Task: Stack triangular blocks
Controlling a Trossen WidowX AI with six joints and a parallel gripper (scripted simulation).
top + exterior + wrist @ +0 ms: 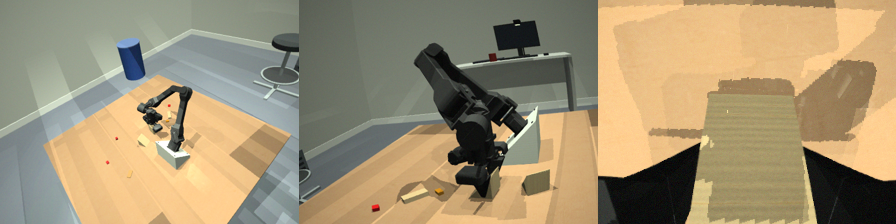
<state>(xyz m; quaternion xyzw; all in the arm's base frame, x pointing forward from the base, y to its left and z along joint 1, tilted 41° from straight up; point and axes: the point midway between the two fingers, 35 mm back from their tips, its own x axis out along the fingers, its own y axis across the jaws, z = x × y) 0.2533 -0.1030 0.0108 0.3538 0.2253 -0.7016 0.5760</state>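
Right now the orange cube is 140 mm to the right of my gripper tip, 20 mm behind it and 10 mm below it. Round my gripper tip: red cube (300 mm to the right, 90 mm ahead, 10 mm below); then pale bar (200 mm to the right, 10 mm below, 10 mm ahead).
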